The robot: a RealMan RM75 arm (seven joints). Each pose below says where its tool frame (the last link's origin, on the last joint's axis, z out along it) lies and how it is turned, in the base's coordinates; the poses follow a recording.
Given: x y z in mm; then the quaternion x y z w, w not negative.
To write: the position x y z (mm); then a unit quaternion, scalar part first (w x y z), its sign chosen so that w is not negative. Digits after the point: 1 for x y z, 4 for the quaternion.
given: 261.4 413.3 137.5 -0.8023 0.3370 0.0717 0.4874
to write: 261.4 413.3 137.5 0.4874 -0.8023 0.3370 0.0717
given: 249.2 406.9 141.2 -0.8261 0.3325 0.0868 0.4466
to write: 249.2 406.9 141.2 0.4466 -0.8261 0.3325 0.0868
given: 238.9 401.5 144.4 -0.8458 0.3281 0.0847 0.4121
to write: 238.9 401.5 144.4 0.4121 -0.8458 0.3281 0.0847
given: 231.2 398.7 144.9 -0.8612 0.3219 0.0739 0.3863
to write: 231.2 398.7 144.9 0.3863 -0.8612 0.3219 0.0739
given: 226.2 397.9 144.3 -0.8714 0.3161 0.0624 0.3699
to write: 226.2 397.9 144.3 0.3699 -0.8714 0.3161 0.0624
